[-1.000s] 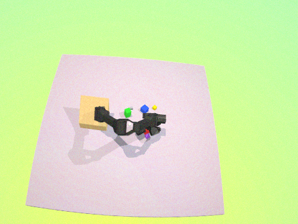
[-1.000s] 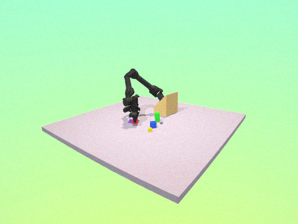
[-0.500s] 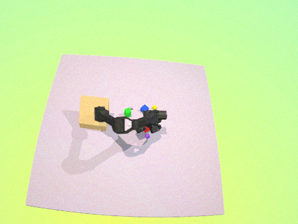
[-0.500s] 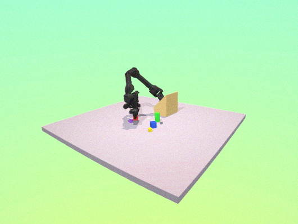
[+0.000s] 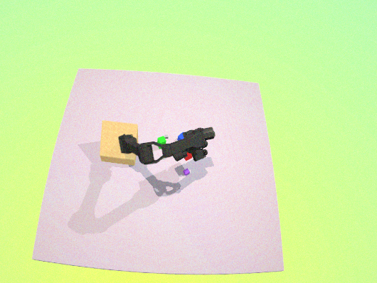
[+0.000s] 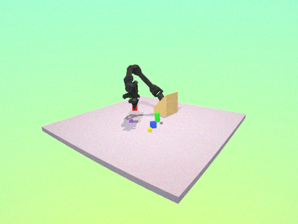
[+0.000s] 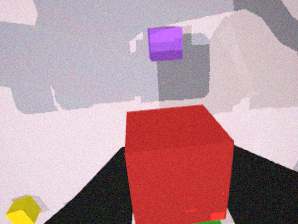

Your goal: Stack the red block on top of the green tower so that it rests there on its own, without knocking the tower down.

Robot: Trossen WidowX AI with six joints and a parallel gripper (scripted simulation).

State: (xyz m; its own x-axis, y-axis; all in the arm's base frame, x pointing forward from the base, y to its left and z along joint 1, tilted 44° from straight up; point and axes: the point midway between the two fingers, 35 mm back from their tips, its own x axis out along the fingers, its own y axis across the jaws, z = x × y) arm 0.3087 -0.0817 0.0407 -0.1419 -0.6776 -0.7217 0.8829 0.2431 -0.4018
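Right now my gripper tip is 110 mm past the white cube, 110 mm above it and 60 mm to the right of it. Round my gripper tip: purple block (110 mm below, 40 mm to the right); then red block (10 mm above); then blue block (170 mm to the left, 100 mm below).
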